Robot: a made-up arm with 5 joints. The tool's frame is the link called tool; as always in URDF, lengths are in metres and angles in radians. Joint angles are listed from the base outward.
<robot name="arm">
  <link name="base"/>
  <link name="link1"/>
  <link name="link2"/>
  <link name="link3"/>
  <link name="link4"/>
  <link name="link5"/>
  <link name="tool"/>
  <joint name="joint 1" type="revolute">
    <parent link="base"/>
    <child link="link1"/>
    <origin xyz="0 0 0.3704" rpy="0 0 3.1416"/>
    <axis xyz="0 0 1"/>
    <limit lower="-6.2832" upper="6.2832"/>
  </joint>
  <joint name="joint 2" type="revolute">
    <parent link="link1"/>
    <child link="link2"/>
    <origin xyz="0 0 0" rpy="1.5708 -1.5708 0"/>
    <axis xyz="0 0 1"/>
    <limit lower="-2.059" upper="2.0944"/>
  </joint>
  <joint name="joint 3" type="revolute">
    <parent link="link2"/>
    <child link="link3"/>
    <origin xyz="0.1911 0.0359 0" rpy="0 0 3.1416"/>
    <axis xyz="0 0 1"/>
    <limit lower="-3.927" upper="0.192"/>
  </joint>
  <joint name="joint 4" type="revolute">
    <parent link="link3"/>
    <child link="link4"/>
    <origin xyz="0.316 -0.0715 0" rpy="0 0 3.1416"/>
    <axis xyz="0 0 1"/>
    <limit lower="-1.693" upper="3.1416"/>
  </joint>
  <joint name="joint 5" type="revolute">
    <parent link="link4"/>
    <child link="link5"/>
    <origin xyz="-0.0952 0.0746 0" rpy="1.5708 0 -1.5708"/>
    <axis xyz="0 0 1"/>
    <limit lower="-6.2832" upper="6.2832"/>
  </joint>
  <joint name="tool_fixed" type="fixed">
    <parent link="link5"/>
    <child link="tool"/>
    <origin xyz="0 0 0" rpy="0 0 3.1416"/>
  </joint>
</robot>
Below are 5 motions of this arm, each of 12 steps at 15 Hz.
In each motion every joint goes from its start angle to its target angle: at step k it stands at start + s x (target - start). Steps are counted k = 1, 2, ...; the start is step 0. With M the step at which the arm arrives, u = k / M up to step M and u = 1 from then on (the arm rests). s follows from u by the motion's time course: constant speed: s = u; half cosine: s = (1 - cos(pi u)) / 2; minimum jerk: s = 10 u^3 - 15 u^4 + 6 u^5.
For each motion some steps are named. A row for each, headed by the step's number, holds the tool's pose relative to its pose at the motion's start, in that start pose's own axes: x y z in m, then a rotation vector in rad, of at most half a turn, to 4 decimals.
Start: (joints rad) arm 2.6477 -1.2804 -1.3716 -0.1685 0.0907
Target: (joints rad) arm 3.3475 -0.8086 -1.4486 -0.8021 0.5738
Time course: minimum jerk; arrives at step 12
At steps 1, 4, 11, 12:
1: -0.0006 0.0005 0.0004 0.0012 0.0011 0.0058
4: -0.0257 0.0168 0.0157 0.0496 0.0436 0.2419
11: -0.1357 0.0005 0.0441 0.2146 0.1764 1.1612
12: -0.1363 0.0000 0.0441 0.2155 0.1772 1.1672

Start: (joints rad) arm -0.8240 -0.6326 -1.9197 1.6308 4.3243
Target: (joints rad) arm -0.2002 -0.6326 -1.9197 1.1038 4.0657
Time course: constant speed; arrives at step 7
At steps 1, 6, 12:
1: 0.0101 0.0112 -0.0064 -0.0980 0.0373 -0.0881
6: 0.0577 0.0476 -0.0577 -0.6261 0.2221 -0.4350
12: 0.0650 0.0506 -0.0708 -0.7378 0.2580 -0.4828

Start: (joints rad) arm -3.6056 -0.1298 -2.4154 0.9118 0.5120
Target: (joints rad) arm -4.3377 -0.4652 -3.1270 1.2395 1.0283
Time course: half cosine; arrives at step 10
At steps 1, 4, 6, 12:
1: 0.0064 0.0007 -0.0105 -0.0068 0.0241 0.0114
4: 0.0528 -0.0124 -0.1584 -0.0657 0.3450 0.1294
6: 0.0285 -0.0620 -0.2938 -0.0685 0.6501 0.1839
12: -0.0709 -0.1446 -0.3987 -0.0116 0.9645 0.1693

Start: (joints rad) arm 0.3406 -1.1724 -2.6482 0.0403 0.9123
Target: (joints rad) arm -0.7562 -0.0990 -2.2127 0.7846 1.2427
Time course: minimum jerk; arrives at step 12
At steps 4, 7, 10, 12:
4: -0.1975 0.1053 0.0381 -0.3286 -0.3485 -0.1458
7: -0.3681 0.4682 -0.0829 -1.2204 -0.6609 -0.6000
10: -0.2156 0.6663 -0.2307 -1.9013 -0.4263 -0.9447
12: -0.1872 0.6784 -0.2469 -1.9754 -0.3721 -0.9795

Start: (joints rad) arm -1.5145 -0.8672 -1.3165 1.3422 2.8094
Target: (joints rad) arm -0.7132 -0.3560 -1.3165 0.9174 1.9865
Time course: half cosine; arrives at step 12
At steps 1, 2, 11, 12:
1: -0.0024 0.0023 0.0032 -0.0101 -0.0020 -0.0231
2: -0.0092 0.0098 0.0124 -0.0394 -0.0086 -0.0910
11: -0.0550 0.2743 0.1145 -0.5041 -0.3412 -1.3346
12: -0.0537 0.2806 0.1147 -0.5111 -0.3513 -1.3573

